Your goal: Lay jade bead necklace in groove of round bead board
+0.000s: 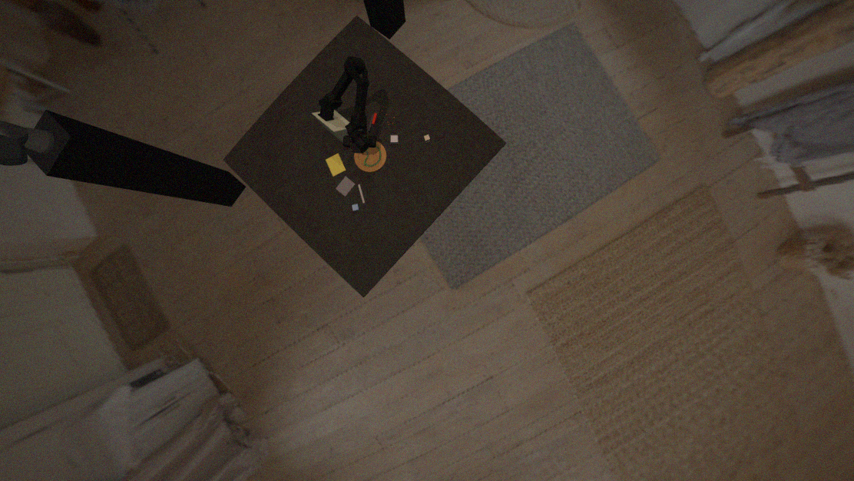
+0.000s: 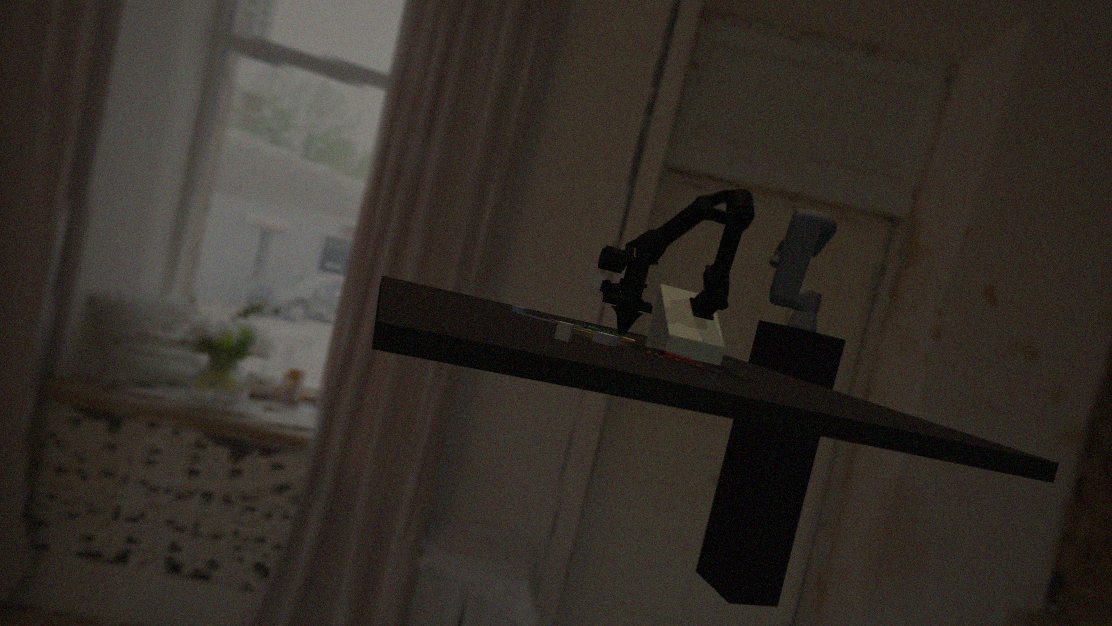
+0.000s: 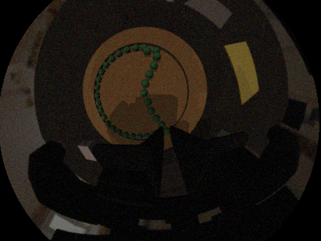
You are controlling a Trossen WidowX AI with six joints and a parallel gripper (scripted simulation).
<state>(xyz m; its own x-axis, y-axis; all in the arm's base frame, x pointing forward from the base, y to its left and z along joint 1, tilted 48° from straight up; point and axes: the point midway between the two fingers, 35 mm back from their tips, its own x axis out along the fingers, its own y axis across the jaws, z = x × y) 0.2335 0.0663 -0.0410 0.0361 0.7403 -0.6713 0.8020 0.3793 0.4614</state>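
The round bead board lies 6 cm ahead of my gripper tip, 2 cm to the right of it and 1 cm below it. The rest, counted from my gripper tip: yellow square 8 cm behind, 19 cm to the right, 2 cm below; then grey-white block 11 cm ahead, 15 cm to the left, 1 cm below; then red item 7 cm behind, 17 cm to the left, 1 cm below.
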